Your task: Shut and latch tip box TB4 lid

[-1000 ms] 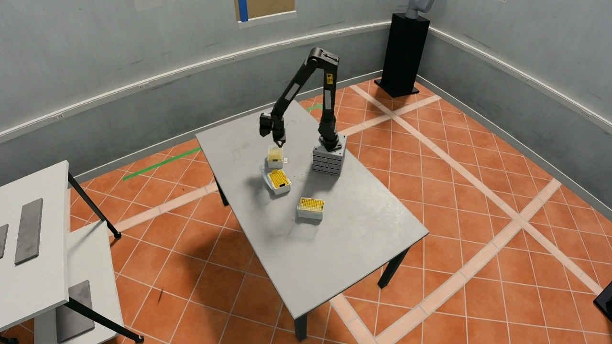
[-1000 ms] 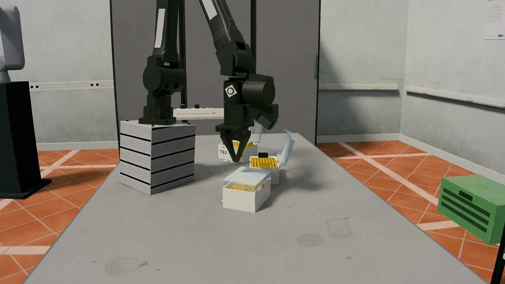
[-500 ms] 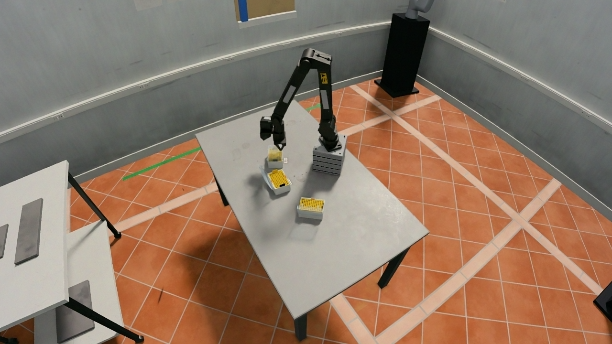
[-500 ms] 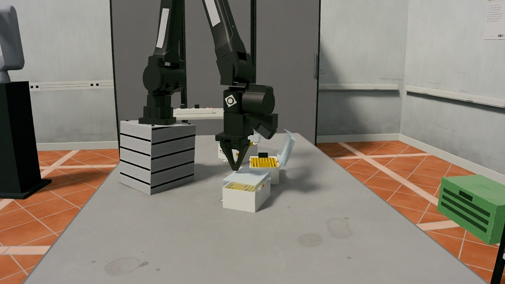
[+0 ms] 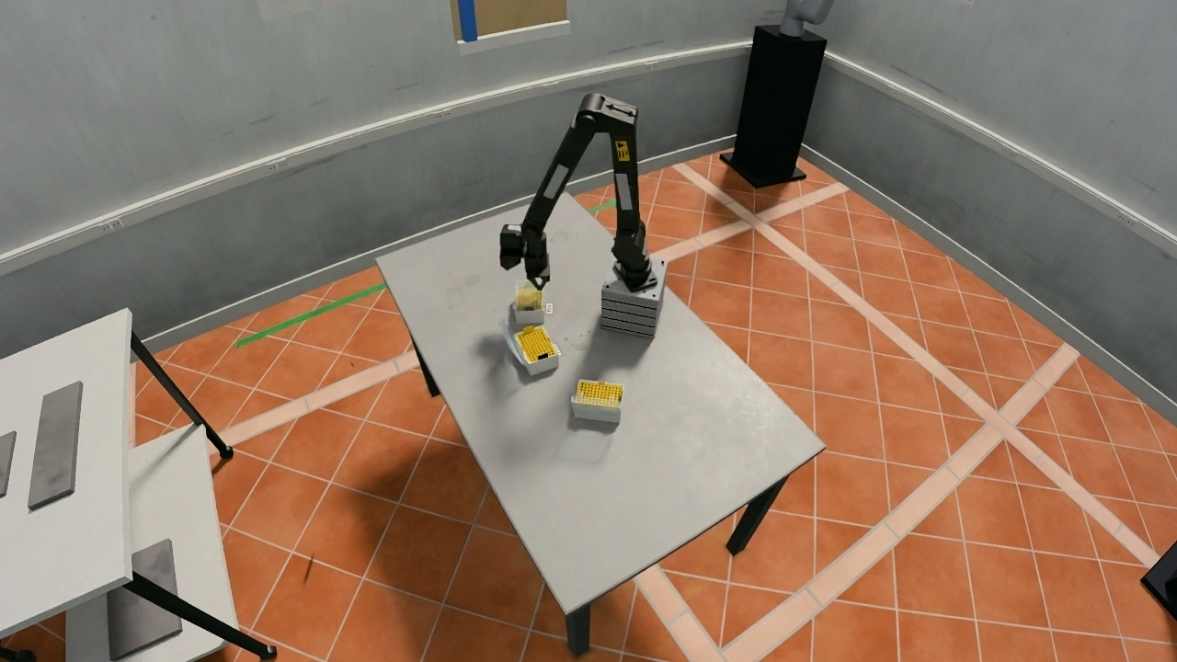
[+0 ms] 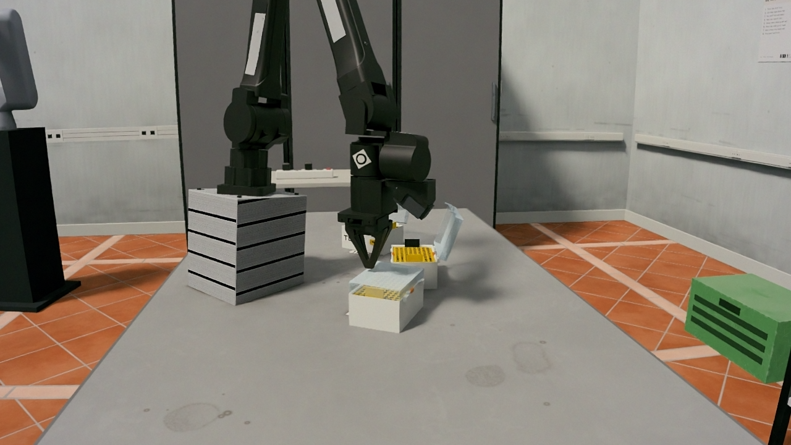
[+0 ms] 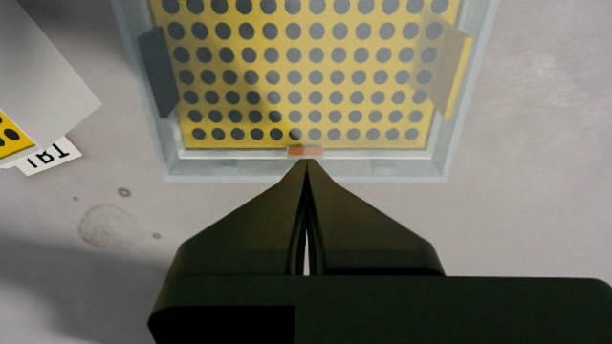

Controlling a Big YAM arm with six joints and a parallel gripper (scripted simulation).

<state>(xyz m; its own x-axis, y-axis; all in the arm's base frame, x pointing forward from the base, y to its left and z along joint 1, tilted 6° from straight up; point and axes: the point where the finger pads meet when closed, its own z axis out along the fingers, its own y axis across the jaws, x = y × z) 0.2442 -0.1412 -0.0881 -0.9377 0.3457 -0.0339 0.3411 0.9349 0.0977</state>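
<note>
The box lies 40 mm below my hand, 30 mm ahead of it and 10 mm to the right of it. Round my hand: lid: 180 mm to the left, 140 mm ahead, 10 mm above; then bench tag reading tb4: 90 mm below, 20 mm behind, 10 mm to the left.
</note>
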